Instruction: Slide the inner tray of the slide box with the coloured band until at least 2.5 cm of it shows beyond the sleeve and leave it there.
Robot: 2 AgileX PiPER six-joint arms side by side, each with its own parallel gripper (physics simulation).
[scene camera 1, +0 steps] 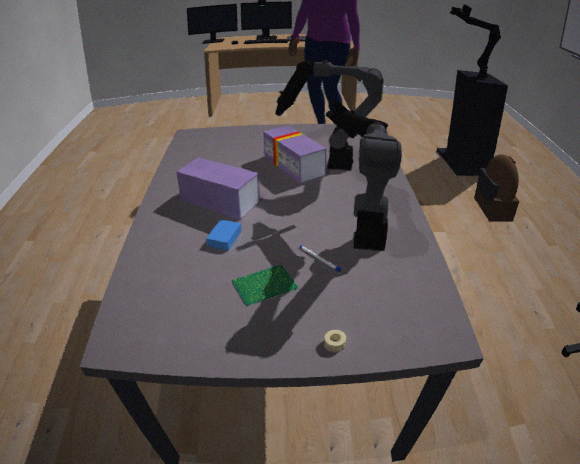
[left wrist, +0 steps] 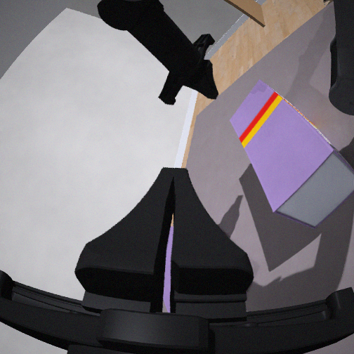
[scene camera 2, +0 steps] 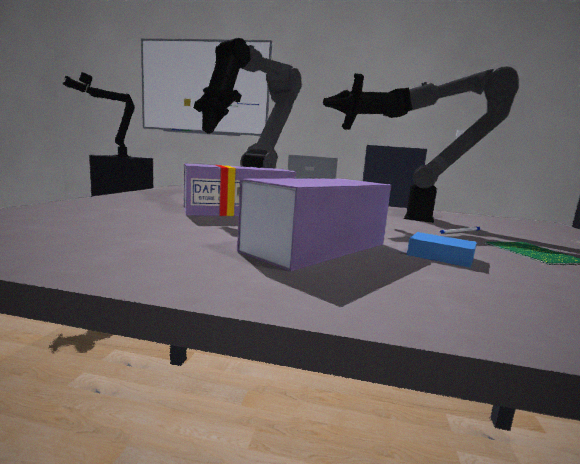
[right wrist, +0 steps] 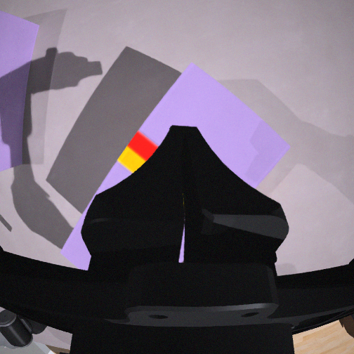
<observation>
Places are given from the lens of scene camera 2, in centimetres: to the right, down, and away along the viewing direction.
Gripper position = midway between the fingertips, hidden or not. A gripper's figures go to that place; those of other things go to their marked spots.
my left gripper [scene camera 2: 324, 102]: 9, -34, 91
my right gripper [scene camera 2: 206, 131]: -20, -24, 82
blue block [scene camera 2: 455, 251]: 27, 3, 56
</observation>
